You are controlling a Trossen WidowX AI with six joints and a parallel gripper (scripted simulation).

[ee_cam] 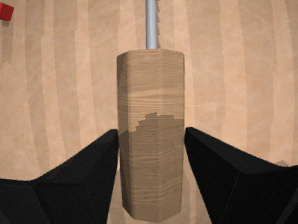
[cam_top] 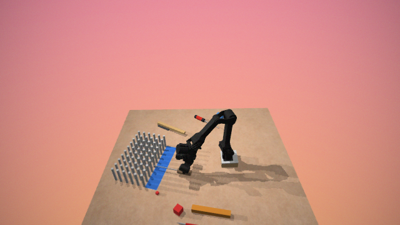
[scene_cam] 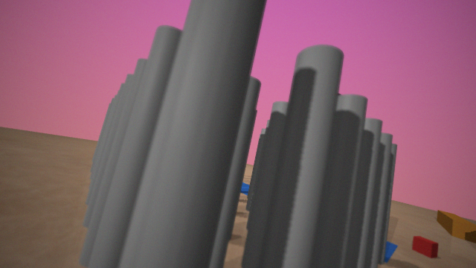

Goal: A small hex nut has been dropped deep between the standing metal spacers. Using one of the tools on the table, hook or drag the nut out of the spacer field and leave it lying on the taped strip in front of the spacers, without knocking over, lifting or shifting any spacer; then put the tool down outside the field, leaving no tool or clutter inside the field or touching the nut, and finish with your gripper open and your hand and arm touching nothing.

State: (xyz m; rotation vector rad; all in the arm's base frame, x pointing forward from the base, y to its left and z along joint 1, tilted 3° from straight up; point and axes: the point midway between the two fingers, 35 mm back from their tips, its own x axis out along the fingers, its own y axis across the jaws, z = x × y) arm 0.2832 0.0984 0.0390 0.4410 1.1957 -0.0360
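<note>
The blue taped strip is 160 mm ahead of my gripper tip, 90 mm to the right of it and 40 mm below it. Round my gripper tip: long orange bar (160 mm behind, 270 mm to the left, 20 mm below); red cube (30 mm ahead, 250 mm to the left, 20 mm below); small red ball (160 mm ahead, 130 mm to the left, 30 mm below).
</note>
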